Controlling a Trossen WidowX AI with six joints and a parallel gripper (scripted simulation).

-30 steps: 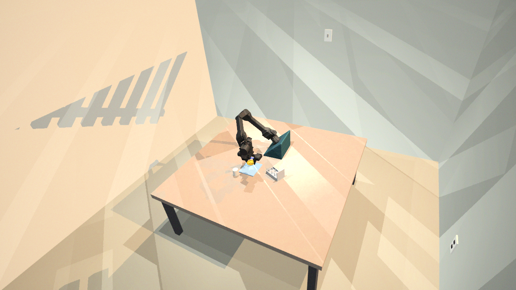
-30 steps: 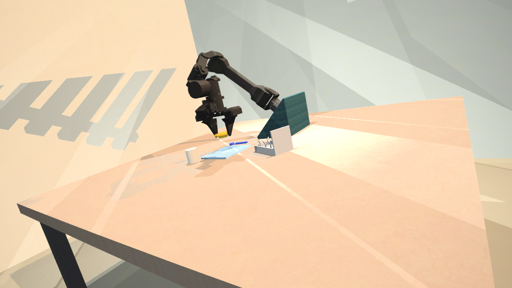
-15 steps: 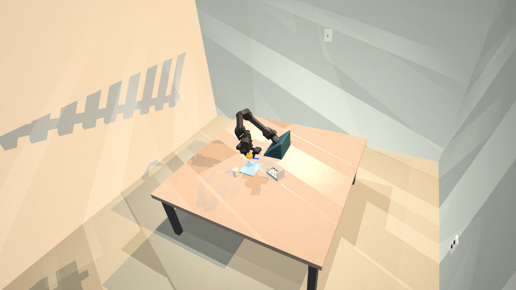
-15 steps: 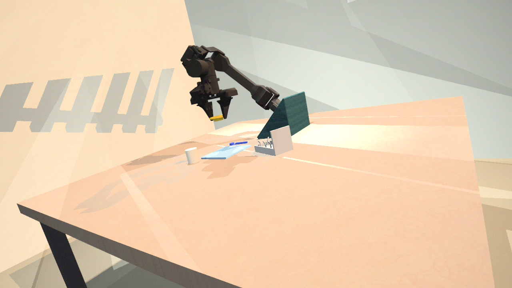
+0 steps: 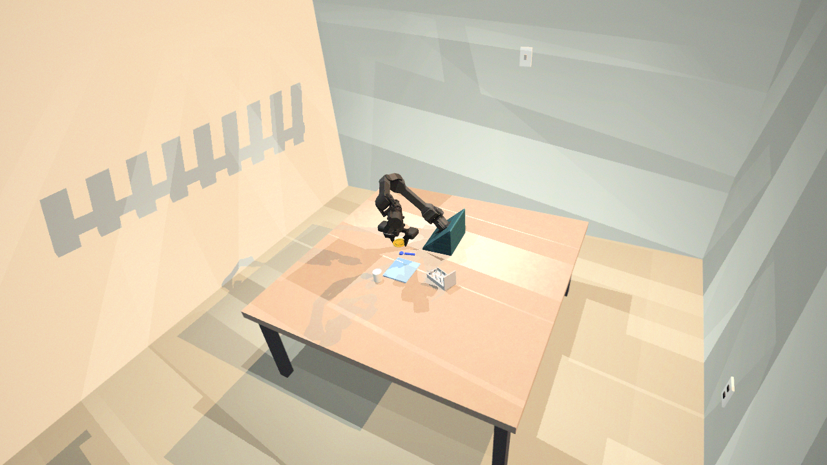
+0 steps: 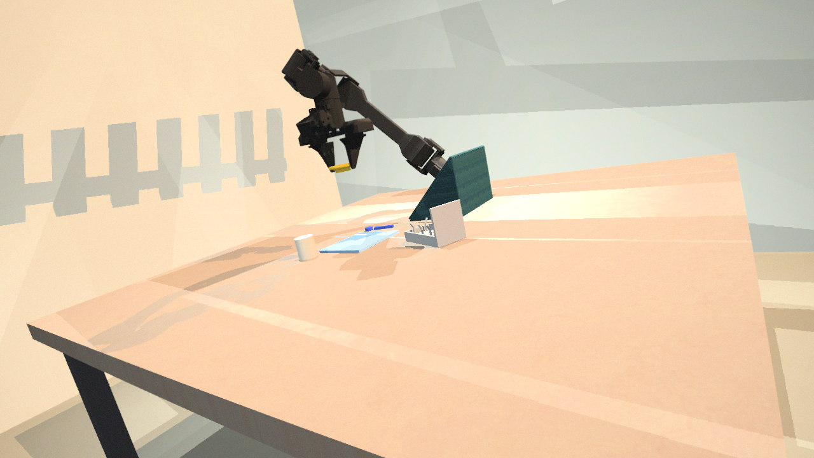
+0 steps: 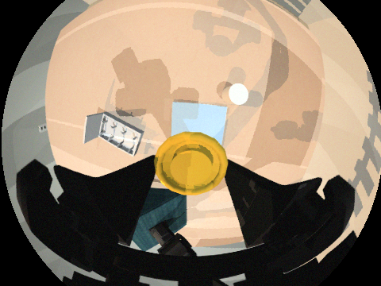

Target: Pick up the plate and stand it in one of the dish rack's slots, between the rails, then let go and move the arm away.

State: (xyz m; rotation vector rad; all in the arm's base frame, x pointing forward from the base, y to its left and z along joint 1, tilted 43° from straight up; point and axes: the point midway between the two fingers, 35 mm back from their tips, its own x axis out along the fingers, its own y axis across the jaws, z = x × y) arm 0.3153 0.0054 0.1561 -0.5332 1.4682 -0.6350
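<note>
The dish rack lies 2 cm behind my gripper tip, 19 cm to the left of it and 16 cm below it. The rest, counted from my gripper tip: light blue mat (2 cm behind, 2 cm to the right, 18 cm below); then yellow plate (1 cm above); then white cup (8 cm ahead, 10 cm to the right, 15 cm below).
</note>
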